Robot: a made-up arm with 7 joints. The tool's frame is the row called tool. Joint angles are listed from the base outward. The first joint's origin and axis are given. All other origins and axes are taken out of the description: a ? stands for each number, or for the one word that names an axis. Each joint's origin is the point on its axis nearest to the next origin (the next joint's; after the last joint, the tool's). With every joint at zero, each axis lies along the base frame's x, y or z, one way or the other. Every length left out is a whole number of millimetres.
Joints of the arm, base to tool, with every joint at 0 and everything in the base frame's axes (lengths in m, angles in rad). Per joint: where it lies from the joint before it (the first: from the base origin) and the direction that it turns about. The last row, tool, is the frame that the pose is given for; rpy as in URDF.
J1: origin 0 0 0.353 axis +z
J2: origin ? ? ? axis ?
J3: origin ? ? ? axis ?
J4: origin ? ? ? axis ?
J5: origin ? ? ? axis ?
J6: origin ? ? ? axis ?
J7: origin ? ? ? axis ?
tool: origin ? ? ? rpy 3.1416 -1.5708 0
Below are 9 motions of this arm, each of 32 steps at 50 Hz.
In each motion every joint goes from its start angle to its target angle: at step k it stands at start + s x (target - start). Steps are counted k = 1, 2, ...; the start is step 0. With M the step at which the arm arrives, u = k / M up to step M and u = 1 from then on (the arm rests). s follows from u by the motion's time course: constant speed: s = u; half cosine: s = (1 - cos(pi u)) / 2; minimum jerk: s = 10 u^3 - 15 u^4 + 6 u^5.
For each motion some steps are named. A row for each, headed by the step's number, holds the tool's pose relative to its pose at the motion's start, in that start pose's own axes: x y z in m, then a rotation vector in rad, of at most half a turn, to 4 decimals.
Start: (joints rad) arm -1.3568 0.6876 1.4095 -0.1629 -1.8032 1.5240 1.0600
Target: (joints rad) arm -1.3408 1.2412 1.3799 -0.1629 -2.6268 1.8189 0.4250
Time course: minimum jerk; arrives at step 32
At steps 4, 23, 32:
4: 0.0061 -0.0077 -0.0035 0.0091 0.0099 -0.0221
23: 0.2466 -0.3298 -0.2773 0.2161 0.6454 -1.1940
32: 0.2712 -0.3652 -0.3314 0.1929 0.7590 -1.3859

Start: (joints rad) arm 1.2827 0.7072 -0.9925 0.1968 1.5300 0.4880 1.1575
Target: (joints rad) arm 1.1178 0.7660 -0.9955 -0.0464 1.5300 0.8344 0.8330
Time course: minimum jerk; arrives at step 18
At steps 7, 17, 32:
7: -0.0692 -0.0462 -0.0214 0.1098 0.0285 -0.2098
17: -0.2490 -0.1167 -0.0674 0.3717 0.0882 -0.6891
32: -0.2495 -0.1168 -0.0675 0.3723 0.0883 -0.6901

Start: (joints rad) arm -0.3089 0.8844 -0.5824 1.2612 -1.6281 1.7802 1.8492
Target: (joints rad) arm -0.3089 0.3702 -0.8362 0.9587 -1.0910 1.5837 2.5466
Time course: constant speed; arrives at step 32
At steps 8, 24, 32:
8: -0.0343 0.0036 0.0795 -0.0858 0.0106 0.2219
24: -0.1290 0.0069 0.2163 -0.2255 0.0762 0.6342
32: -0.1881 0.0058 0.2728 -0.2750 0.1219 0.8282

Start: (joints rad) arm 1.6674 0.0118 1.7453 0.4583 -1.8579 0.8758 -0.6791
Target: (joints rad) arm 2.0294 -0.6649 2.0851 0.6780 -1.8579 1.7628 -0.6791
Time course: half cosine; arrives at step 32
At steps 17, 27, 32:
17: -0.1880 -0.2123 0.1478 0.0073 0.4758 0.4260
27: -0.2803 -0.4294 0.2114 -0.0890 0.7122 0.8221
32: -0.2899 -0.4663 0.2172 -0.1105 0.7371 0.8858

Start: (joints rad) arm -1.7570 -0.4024 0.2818 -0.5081 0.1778 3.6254 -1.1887
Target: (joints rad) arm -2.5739 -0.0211 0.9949 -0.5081 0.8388 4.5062 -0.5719
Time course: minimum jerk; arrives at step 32
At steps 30, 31, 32:
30: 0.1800 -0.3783 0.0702 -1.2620 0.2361 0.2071
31: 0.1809 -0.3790 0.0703 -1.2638 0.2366 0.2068
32: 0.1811 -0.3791 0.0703 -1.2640 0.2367 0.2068

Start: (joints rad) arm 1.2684 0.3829 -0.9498 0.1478 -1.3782 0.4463 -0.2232
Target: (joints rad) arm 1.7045 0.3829 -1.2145 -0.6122 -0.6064 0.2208 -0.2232
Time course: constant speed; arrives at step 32
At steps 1, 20, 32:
1: -0.0072 0.0081 0.0042 0.0184 -0.0013 0.0301
20: -0.1682 0.1015 0.0740 0.3761 0.0589 0.5600
32: -0.2705 0.1091 0.1030 0.5965 0.1864 0.8417

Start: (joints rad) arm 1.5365 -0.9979 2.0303 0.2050 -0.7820 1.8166 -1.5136
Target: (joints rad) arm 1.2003 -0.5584 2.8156 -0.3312 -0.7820 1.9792 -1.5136
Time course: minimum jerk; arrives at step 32
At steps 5, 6, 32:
5: 0.0045 0.0159 -0.0033 -0.0305 -0.0009 0.0143
6: 0.0074 0.0257 -0.0055 -0.0497 -0.0015 0.0235
32: 0.1381 0.2717 -0.1795 -0.7139 -0.0733 0.5561

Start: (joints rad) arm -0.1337 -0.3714 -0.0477 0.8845 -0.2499 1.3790 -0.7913
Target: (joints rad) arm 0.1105 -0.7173 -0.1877 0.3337 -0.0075 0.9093 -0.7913
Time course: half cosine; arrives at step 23
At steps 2, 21, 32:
2: 0.0009 -0.0017 0.0039 0.0046 -0.0015 0.0036
21: 0.0939 -0.1536 0.1646 0.3052 -0.0028 0.1243
32: 0.0966 -0.1577 0.1667 0.3121 -0.0014 0.1251

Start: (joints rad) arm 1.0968 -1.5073 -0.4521 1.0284 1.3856 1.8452 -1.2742
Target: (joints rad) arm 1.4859 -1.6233 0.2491 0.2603 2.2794 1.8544 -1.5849
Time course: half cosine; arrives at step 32
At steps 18, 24, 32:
18: 0.0627 -0.4219 -0.1174 0.5430 0.1054 0.5420
24: 0.0983 -0.5730 -0.2386 0.7872 0.0499 0.7846
32: 0.1220 -0.6410 -0.3213 0.9235 -0.0060 0.9238

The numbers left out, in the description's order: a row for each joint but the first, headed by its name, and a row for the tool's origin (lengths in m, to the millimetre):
J2: xyz 0 -0.072 0, axis -y
J3: xyz 0 0 0.578, axis +z
J4: xyz 0.029 0.061 0, axis +y
J5: xyz -0.014 0 0.383, axis +z
J6: xyz 0 -0.148 0, axis -y
J7: xyz 0.022 0 0.163, axis +x
tool: xyz 0 0 0

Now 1 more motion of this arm.
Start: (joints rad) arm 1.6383 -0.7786 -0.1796 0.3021 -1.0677 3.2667 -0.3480
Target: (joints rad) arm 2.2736 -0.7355 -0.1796 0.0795 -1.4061 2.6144 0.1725
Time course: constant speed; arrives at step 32
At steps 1, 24, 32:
1: -0.0005 -0.0021 0.0161 0.0012 0.0001 0.0151
24: 0.0567 0.0152 0.3674 -0.0235 -0.0419 0.3000
32: 0.1001 0.0505 0.4716 -0.0689 -0.0756 0.3847

